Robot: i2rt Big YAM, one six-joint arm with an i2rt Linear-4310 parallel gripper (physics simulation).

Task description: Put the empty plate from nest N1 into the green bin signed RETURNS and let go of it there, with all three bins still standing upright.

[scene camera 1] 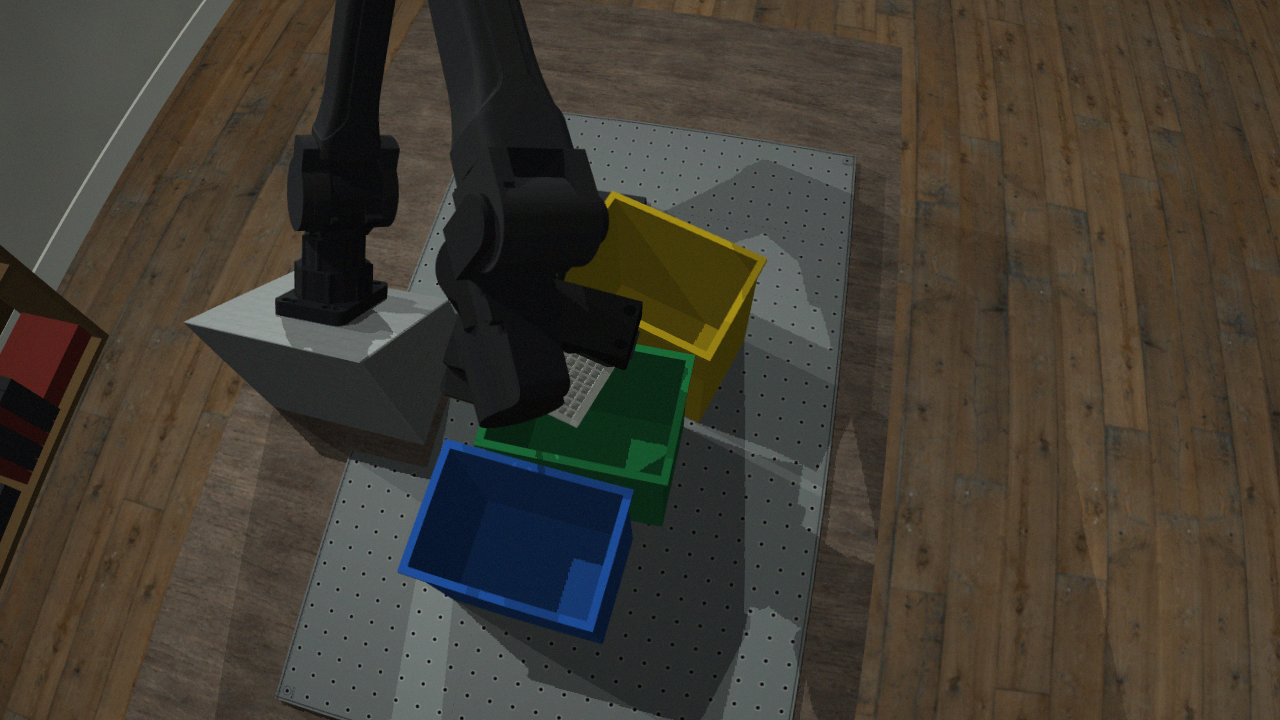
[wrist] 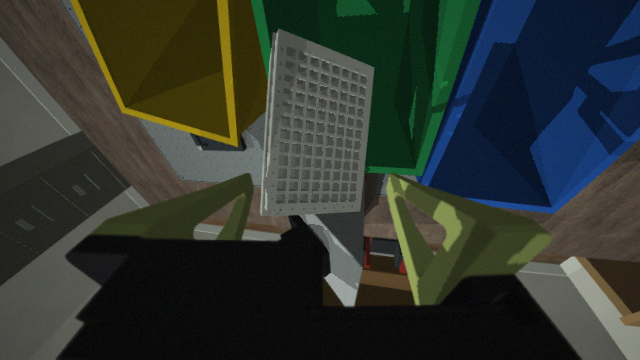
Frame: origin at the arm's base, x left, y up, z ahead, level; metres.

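Seen in the pictures: gripper, fingertip midpoint: (wrist: 320, 180); arm's base, origin of the base link: (scene camera 1: 333, 304) (wrist: 311, 241).
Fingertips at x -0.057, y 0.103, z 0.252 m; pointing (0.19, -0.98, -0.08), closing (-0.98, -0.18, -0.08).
Pixels of each thing's top centre, then the offset from my fingertips to it. Level surfaces: height alone.
- yellow bin, middle of its top: (scene camera 1: 658, 270) (wrist: 146, 20) dy -0.050, dx +0.130, dz +0.100 m
- blue bin, middle of its top: (scene camera 1: 514, 532) (wrist: 552, 115) dy -0.050, dx -0.154, dz +0.028 m
- perforated board, its level: dy -0.230 m
- dark block, middle of its top: (wrist: 203, 116) dy -0.215, dx +0.280, dz -0.037 m
The pale grey plate with a grid of square pockets (scene camera 1: 586, 385) (wrist: 320, 130) lies across the rim of the green bin (scene camera 1: 657, 501) (wrist: 392, 170), on the side near the yellow bin, and sticks out past the bin's near end in the wrist view. My gripper (wrist: 320, 180) is open, its two yellow-green fingers wide apart, one on each side of the plate's near end. Nothing is between them that they hold. In the scene view the arm hides the fingers and part of the plate. The green bin stands upright. The RETURNS sign does not show.
The yellow bin (scene camera 1: 720, 376) (wrist: 226, 75) and the blue bin (scene camera 1: 617, 564) (wrist: 515, 115) stand upright on either side of the green bin, on the perforated board (scene camera 1: 787, 555). A dark block (wrist: 220, 142) shows beside the yellow bin. The grey arm pedestal (scene camera 1: 313, 385) stands at the left.
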